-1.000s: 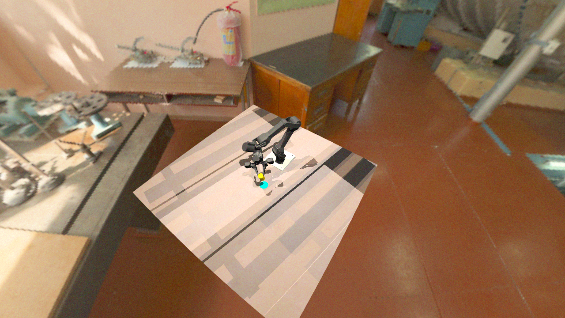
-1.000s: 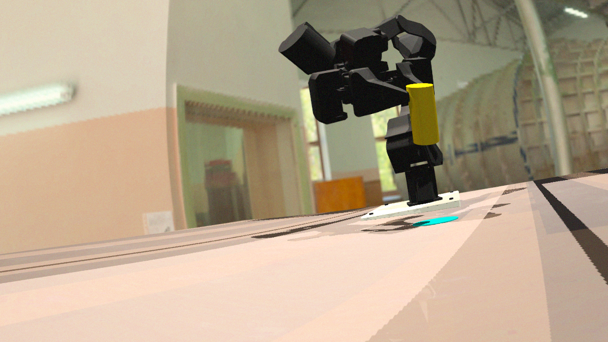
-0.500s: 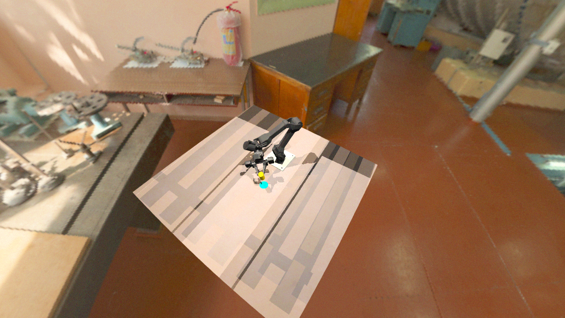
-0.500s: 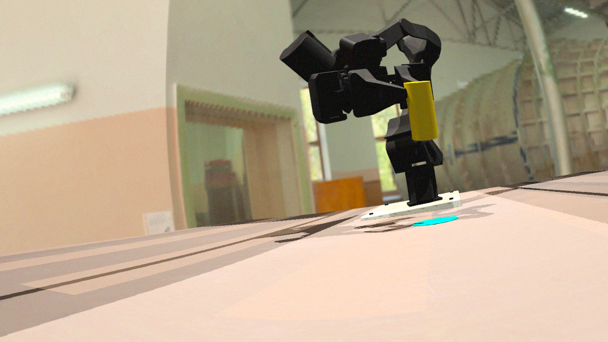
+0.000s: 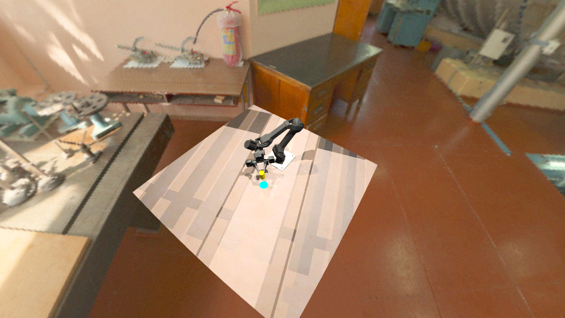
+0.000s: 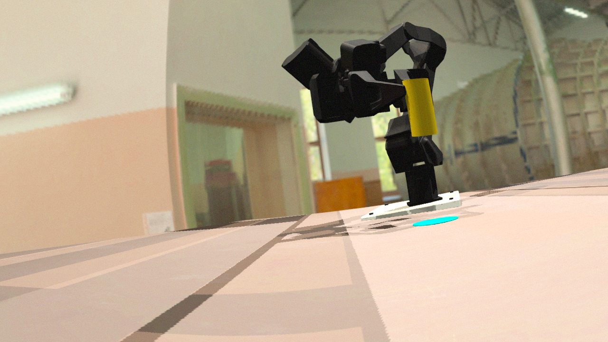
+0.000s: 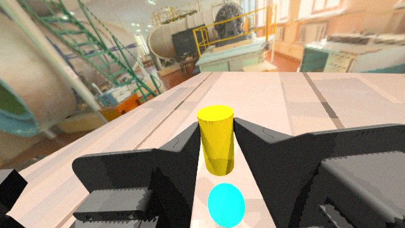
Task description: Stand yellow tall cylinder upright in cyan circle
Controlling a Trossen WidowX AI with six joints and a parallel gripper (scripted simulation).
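The cyan circle is 20 mm behind my gripper tip and 160 mm below it. The rest, counted from my gripper tip: yellow cylinder 20 mm below.
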